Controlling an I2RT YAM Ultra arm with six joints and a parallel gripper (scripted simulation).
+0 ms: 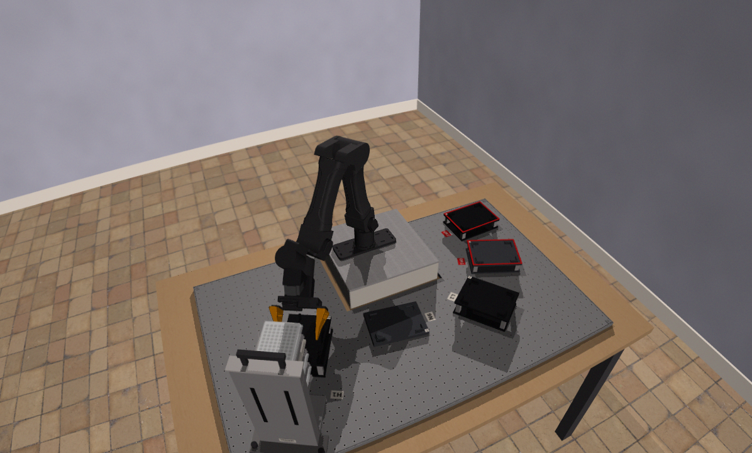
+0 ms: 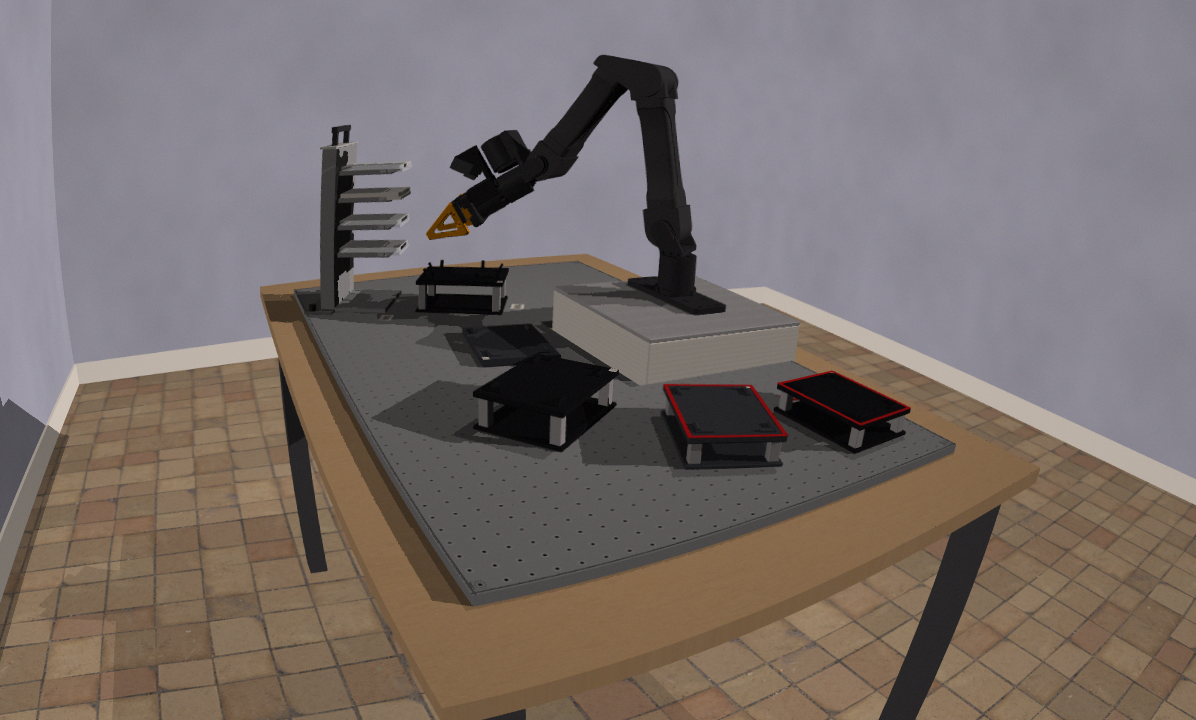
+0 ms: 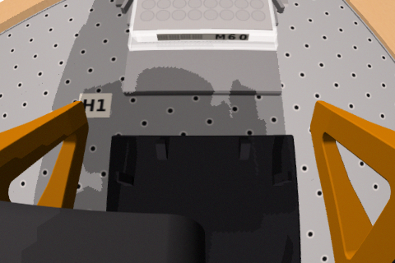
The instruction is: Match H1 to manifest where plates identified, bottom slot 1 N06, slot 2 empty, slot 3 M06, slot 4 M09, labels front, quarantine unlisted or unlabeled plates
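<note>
The black regrip nest RG is 5 cm behind my hand, 3 cm to the left of it and 9 cm below it. From my hand the other things lie so: flat recovery nest N6: 2 cm behind, 29 cm to the left, 14 cm below; then H1 deck label: 11 cm ahead, 5 cm to the left, 14 cm below; then plate hotel H1: 18 cm ahead, 10 cm to the right, 1 cm above.
</note>
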